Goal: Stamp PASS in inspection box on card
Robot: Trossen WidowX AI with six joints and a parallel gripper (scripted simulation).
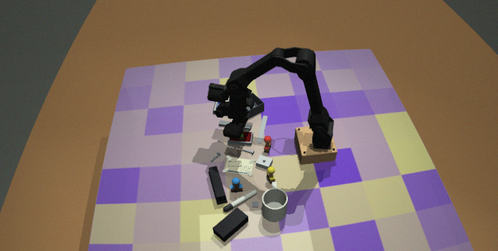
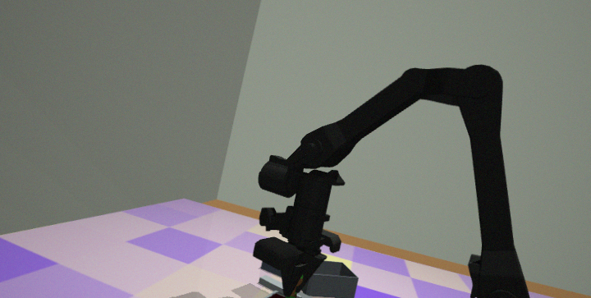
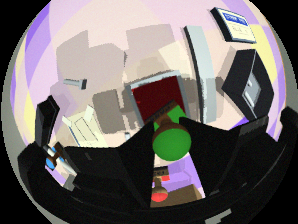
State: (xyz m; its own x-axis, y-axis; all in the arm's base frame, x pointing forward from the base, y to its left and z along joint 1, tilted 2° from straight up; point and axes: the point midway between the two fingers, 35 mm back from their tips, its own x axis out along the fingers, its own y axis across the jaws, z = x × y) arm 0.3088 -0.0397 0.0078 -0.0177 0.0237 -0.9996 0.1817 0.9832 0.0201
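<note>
My gripper tip is 3 cm above the red ink pad. Round my gripper tip: grey bar (8 cm behind, 6 cm to the right, 4 cm below); then red stamp (11 cm behind, 4 cm to the left, 2 cm below); then green-knobbed stamp (right at my gripper tip).
</note>
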